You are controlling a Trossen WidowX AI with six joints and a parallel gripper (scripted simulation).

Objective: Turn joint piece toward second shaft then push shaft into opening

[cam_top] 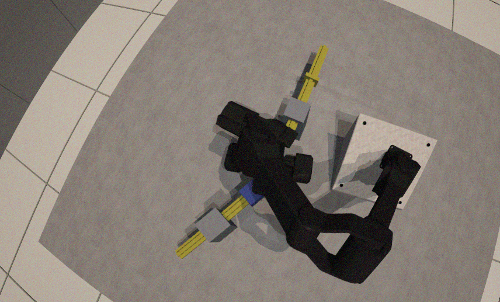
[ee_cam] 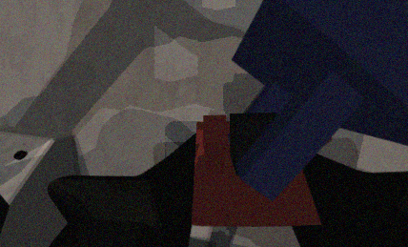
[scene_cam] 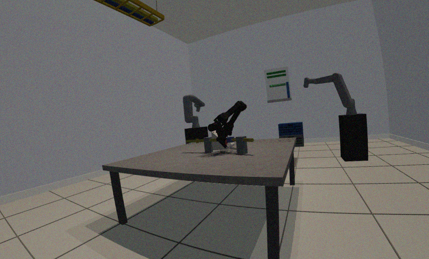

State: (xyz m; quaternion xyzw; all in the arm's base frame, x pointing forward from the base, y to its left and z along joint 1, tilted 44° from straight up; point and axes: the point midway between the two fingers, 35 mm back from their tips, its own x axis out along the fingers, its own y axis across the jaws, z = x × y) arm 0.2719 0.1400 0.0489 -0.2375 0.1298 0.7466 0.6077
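My gripper tip is now 40 mm below the dark red joint piece and 10 mm to the left of it.
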